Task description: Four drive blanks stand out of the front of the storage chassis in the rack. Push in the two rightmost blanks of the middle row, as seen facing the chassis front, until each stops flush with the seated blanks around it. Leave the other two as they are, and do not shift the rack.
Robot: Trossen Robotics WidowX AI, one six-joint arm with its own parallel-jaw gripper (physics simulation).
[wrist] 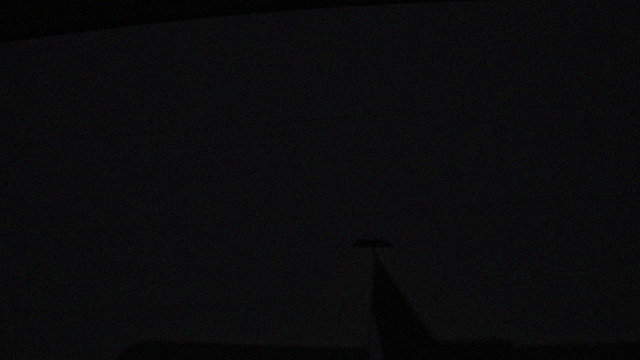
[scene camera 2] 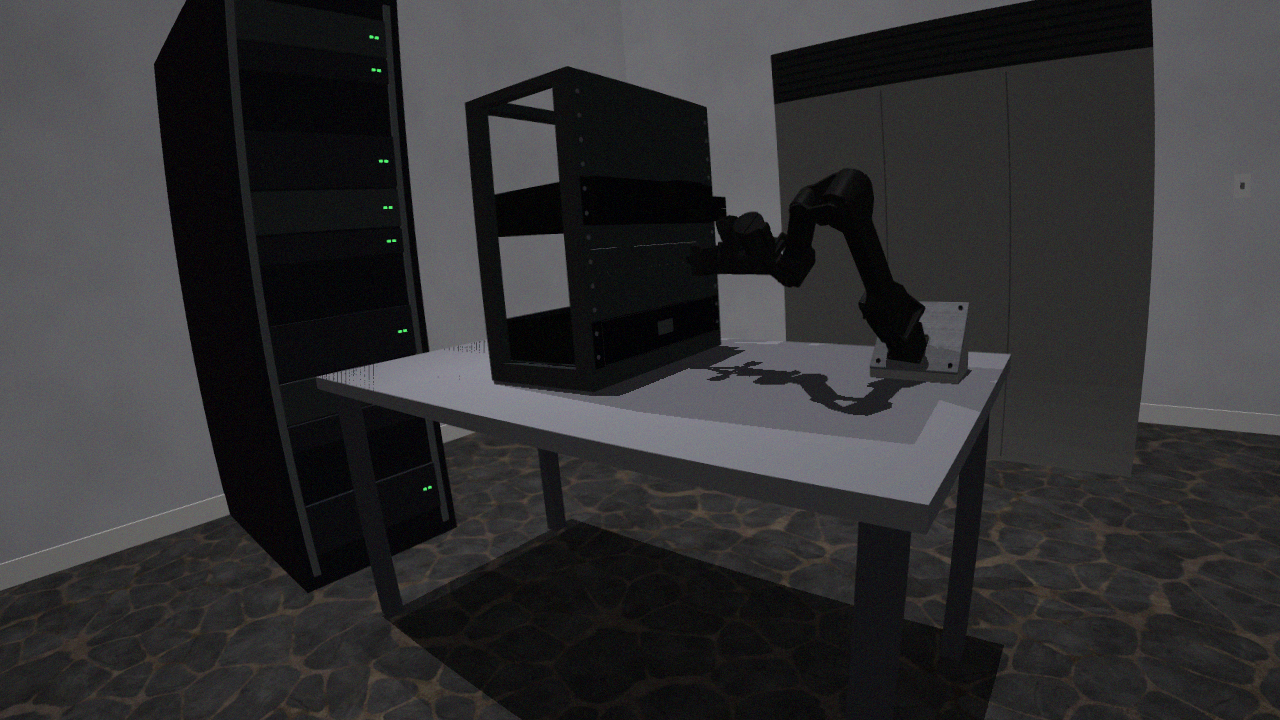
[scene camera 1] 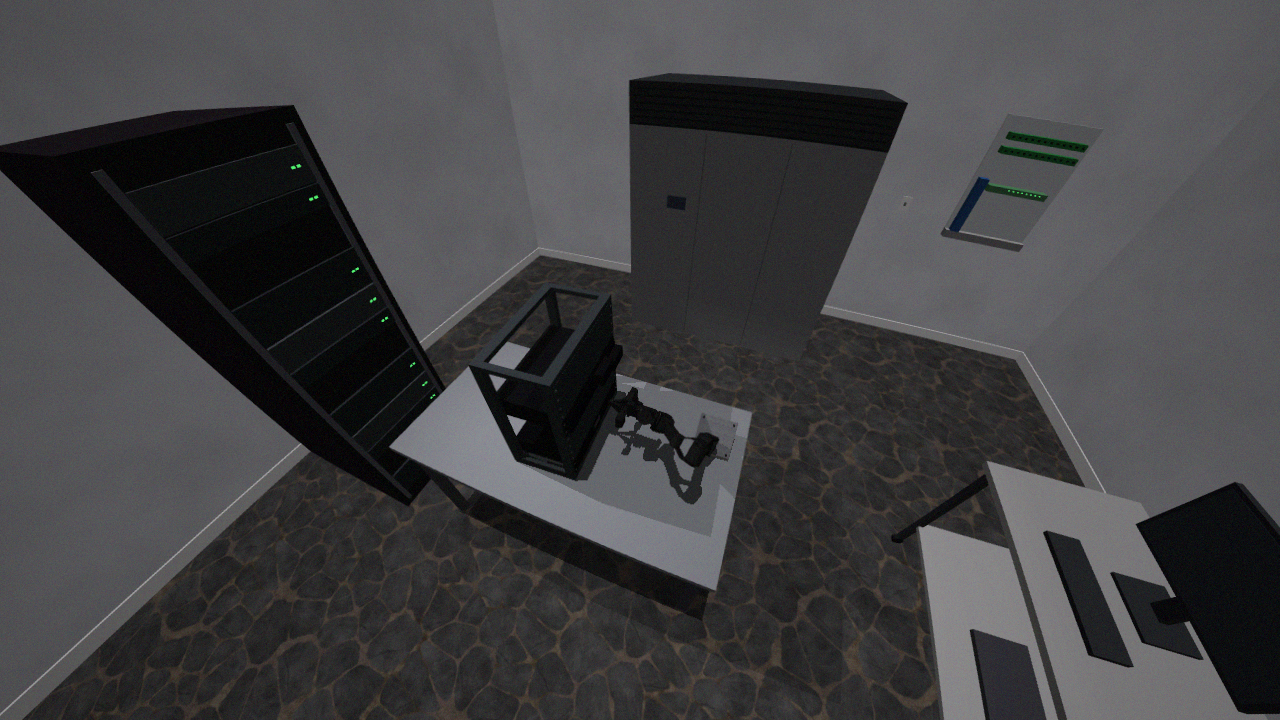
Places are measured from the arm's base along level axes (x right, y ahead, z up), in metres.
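Where they show: gripper, fingertip midpoint: [wrist: 369, 252] [scene camera 2: 686, 259] [scene camera 1: 607, 400]; arm's base, link origin: [scene camera 2: 908, 347] [scene camera 1: 709, 441].
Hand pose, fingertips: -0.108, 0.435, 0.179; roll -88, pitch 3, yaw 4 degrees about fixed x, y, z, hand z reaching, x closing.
Observation:
Each offset is from my fingertips to the top centre of the thing, as dx, dy, dz. "spot": to the spot under its first point. Level surfaces: height alone.
The rack [scene camera 1: 580, 338] [scene camera 2: 576, 295] stands upright on the table. A black unit {spot: -0.091, +0.026, +0.128} [scene camera 2: 644, 199] sits across it at mid height, with a dark block {spot: +0.159, +0.021, +0.113} [scene camera 2: 718, 207] standing out at its far end. Grey panels lie above and below this unit. The single drive blanks cannot be told apart in the scene views. My gripper [scene camera 1: 615, 403] [scene camera 2: 692, 259] [wrist: 369, 252] is shut and empty, at the rack's front below the black unit. In the dark wrist view, its fingers point at a grey face with faint lines; contact cannot be told, nor which blanks stand out.
The arm's base plate [scene camera 2: 944, 326] is on the table {dz -0.234} [scene camera 1: 572, 512] [scene camera 2: 671, 434]. A lower black unit [scene camera 2: 626, 335] is at the rack's bottom. A tall server cabinet [scene camera 1: 214, 259] [scene camera 2: 192, 268] stands behind the table, and a grey cabinet [scene camera 1: 733, 232] [scene camera 2: 939, 223] stands by the wall.

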